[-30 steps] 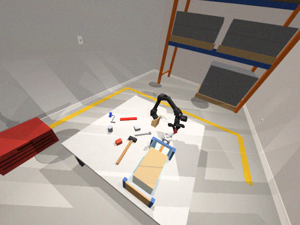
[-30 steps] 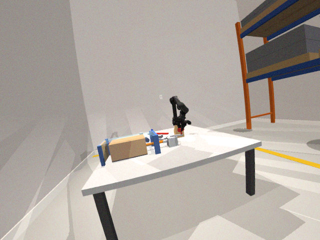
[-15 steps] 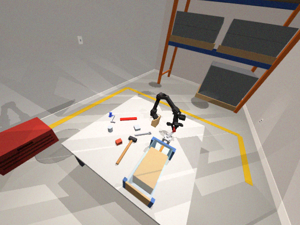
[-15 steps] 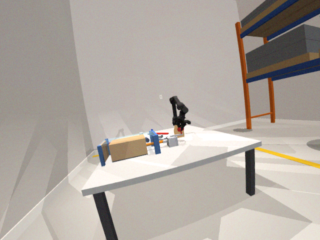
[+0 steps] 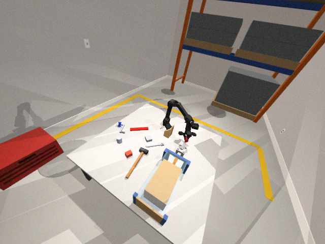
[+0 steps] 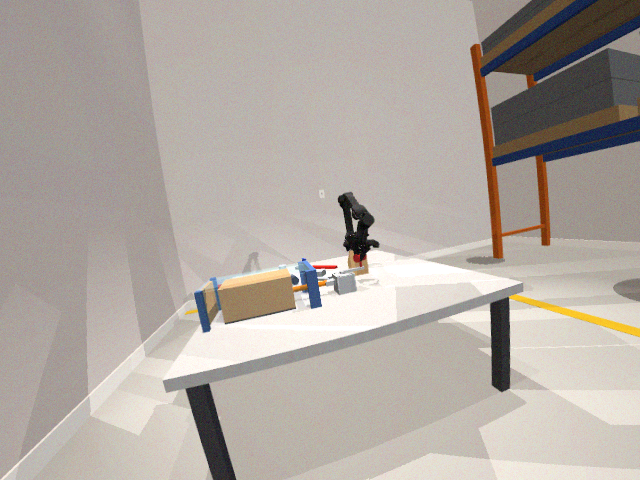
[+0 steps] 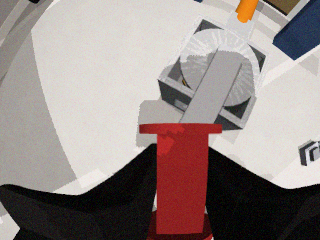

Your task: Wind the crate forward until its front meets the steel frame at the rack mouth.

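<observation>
Now: the red-knobbed winch handle 3 cm below my gripper tip and 3 cm ahead of it. Round my gripper tip: grey hand winch: 10 cm below, 7 cm ahead; red knob: 1 cm to the right, 1 cm behind; frame: 25 cm ahead, 3 cm to the left, 3 cm below.
</observation>
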